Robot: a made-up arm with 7 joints.
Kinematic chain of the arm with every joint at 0, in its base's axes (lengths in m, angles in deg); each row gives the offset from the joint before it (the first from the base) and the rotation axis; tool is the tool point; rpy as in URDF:
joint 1: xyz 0 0 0.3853 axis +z
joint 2: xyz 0 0 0 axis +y
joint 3: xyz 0 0 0.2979 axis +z
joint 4: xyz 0.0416 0 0 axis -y
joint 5: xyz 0.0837 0 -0.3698 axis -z
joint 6: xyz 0 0 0 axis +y
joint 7: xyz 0.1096 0 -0.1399 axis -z
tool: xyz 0 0 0 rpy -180 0 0
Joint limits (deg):
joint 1: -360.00..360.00
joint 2: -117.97..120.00
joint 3: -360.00..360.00
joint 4: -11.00..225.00
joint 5: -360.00..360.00
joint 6: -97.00..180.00
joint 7: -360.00..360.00
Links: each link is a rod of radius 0.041 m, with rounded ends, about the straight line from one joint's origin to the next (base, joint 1, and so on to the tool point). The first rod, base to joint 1, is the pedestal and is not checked.
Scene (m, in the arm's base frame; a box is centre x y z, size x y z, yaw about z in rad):
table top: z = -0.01
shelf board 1: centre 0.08 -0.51 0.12 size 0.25 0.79 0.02 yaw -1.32
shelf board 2: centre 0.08 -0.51 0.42 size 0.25 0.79 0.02 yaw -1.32
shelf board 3: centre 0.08 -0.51 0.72 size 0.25 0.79 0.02 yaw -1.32
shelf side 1: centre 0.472 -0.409 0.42 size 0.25 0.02 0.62 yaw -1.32
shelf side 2: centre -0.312 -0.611 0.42 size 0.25 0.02 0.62 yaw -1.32
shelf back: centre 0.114 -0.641 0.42 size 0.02 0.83 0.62 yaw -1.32
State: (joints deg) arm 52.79 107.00 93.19 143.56 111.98 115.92 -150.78
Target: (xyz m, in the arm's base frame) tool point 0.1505 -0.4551 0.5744
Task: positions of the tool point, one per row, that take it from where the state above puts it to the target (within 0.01 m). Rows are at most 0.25 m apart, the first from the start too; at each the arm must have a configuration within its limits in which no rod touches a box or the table.
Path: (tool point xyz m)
1: 0.1445 0.7006 0.5095
2: -0.0270 0.6285 0.6707
3: -0.1588 0.4710 0.7961
4: -0.2226 0.2614 0.8644
5: -0.2085 0.0469 0.8655
6: -0.1291 -0.1238 0.8039
7: -0.0160 -0.2162 0.6976
8: 0.0901 -0.2193 0.5744
9: 0.1186 -0.3390 0.5830
10: 0.1505 -0.4551 0.5744

